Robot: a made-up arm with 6 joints. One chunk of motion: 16 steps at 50 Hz.
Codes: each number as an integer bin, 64 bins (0 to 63) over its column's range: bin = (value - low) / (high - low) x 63, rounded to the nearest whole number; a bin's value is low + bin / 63 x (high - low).
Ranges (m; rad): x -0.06..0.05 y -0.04..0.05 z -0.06..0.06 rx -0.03..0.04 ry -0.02..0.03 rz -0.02..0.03
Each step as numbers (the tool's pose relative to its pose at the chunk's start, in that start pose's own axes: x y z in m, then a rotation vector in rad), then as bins.
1 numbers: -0.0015 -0.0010 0.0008 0.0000 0.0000 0.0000
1 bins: 34 27 32 27 25 25
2 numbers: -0.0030 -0.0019 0.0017 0.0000 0.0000 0.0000
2 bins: 33 27 32 27 25 25
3 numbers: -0.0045 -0.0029 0.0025 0.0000 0.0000 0.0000
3 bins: 32 26 33 27 25 25
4 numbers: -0.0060 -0.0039 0.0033 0.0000 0.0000 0.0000
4 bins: 31 25 33 27 25 25
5 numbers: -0.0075 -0.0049 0.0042 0.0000 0.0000 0.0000
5 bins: 30 25 34 27 25 25
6 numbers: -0.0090 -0.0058 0.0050 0.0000 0.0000 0.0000
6 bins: 29 24 34 27 25 25
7 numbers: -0.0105 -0.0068 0.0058 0.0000 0.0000 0.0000
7 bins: 28 23 35 27 25 25
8 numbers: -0.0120 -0.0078 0.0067 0.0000 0.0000 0.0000
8 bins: 27 23 35 27 25 25
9 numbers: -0.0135 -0.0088 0.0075 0.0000 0.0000 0.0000
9 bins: 27 22 35 27 25 25
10 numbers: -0.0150 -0.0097 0.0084 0.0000 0.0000 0.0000
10 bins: 26 21 36 27 25 25
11 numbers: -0.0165 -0.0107 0.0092 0.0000 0.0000 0.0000
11 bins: 25 21 36 27 25 25
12 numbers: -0.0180 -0.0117 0.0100 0.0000 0.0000 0.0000
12 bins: 24 20 37 27 25 25
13 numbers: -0.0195 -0.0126 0.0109 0.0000 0.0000 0.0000
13 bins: 23 19 37 27 25 25
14 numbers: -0.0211 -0.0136 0.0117 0.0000 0.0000 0.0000
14 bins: 22 18 38 27 25 25
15 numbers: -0.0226 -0.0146 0.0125 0.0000 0.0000 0.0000
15 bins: 21 18 38 27 25 25
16 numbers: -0.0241 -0.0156 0.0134 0.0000 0.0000 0.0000
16 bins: 21 17 39 27 25 25
